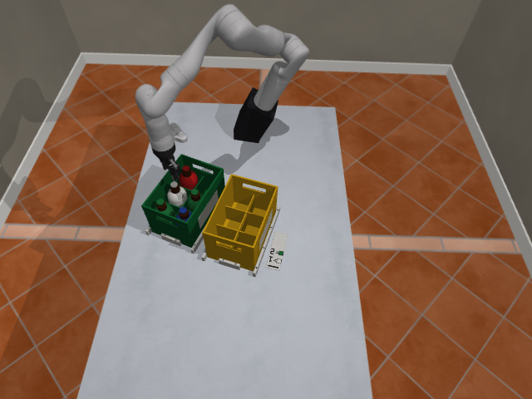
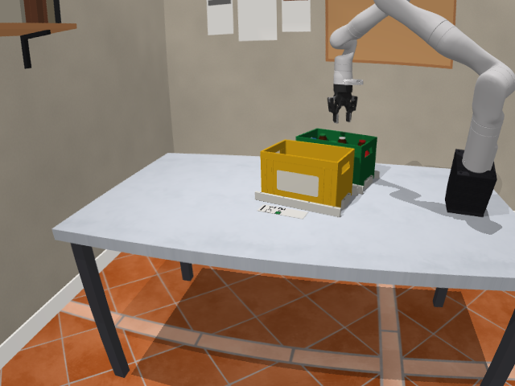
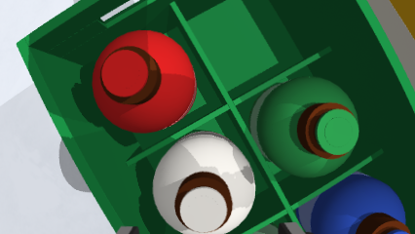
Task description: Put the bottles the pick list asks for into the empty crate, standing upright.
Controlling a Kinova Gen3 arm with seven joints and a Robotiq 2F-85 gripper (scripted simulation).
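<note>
Right now the white-label bottle is 150 mm below my hand. Round my hand: green crate 10 mm ahead, 40 mm to the left, 160 mm below; then blue-label bottle 110 mm ahead, 60 mm to the left, 150 mm below; then red-label bottle 90 mm behind, 20 mm to the left, 150 mm below.
</note>
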